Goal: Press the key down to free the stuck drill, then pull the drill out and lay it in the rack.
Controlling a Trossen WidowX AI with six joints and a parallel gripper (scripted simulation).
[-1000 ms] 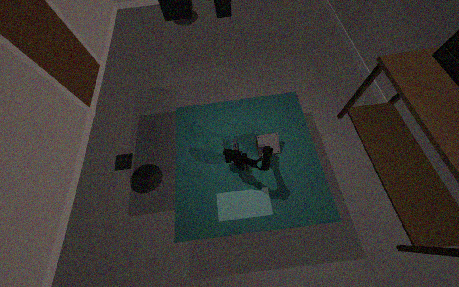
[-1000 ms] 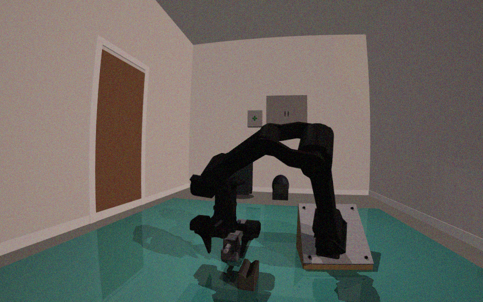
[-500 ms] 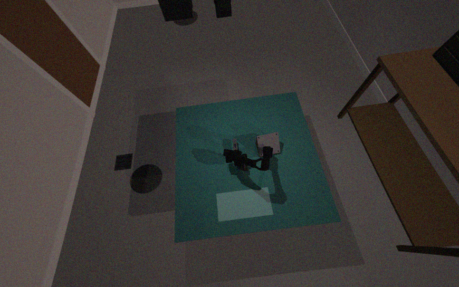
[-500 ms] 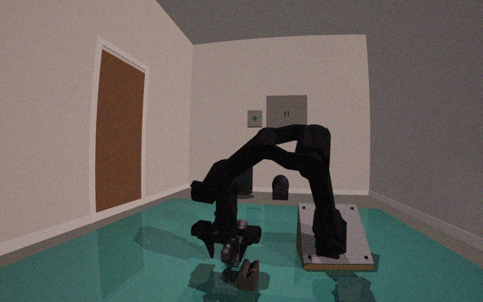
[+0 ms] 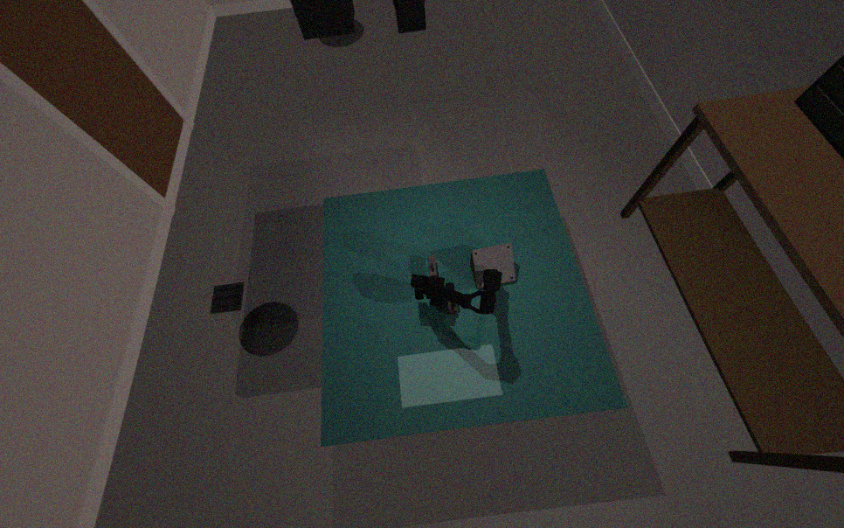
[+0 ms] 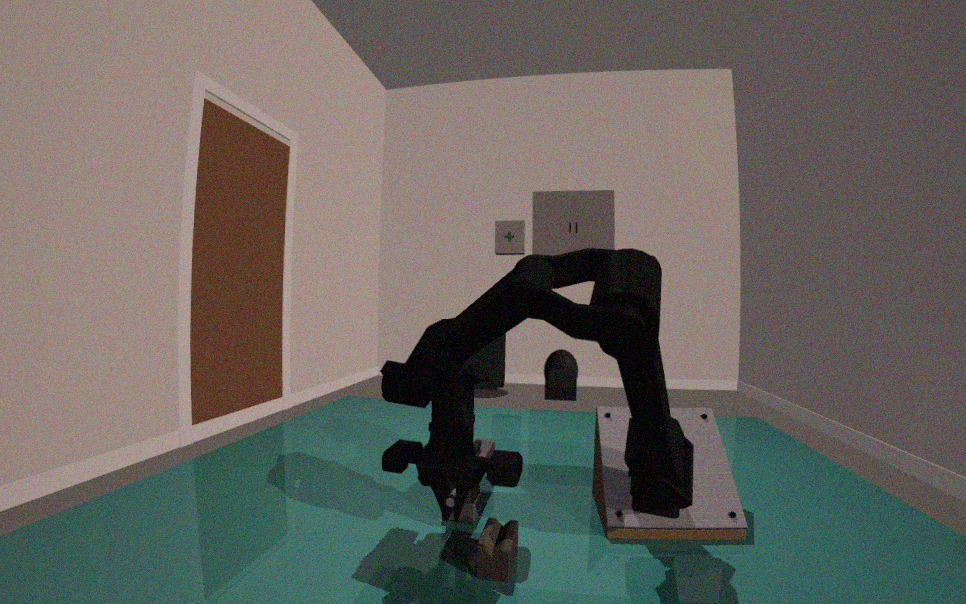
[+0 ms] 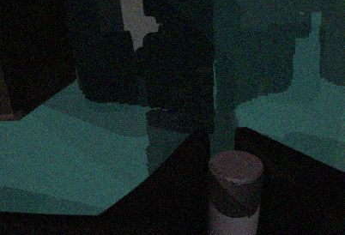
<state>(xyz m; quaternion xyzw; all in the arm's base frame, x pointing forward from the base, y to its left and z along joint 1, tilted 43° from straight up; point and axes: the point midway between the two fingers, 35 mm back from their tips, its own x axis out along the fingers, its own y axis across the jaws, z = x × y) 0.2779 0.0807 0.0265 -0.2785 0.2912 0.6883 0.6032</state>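
My gripper tip is 5 cm to the left of the drill and 3 cm below it. Round my gripper tip: brown rack 8 cm behind, 5 cm to the left; then grey block 11 cm to the right, 2 cm above.
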